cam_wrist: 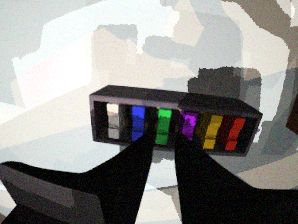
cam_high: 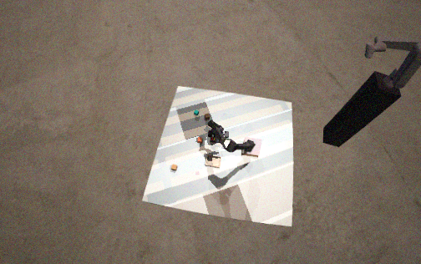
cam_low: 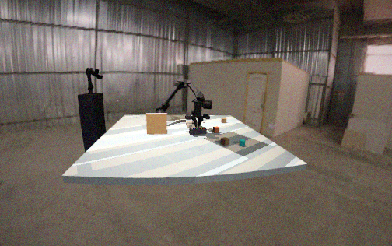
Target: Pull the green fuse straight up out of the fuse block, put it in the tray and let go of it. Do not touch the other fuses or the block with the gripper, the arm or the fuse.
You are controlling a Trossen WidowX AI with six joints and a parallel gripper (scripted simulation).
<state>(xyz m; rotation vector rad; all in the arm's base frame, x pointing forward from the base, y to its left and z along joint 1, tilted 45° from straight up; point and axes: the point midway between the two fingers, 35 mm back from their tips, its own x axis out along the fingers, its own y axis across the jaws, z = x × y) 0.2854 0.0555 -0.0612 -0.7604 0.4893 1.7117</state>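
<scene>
Now: the green fuse 2 cm below my gripper tip. Round my gripper tip: shallow wooden tray (22 cm to the left, 5 cm below, 2 cm behind).
</scene>
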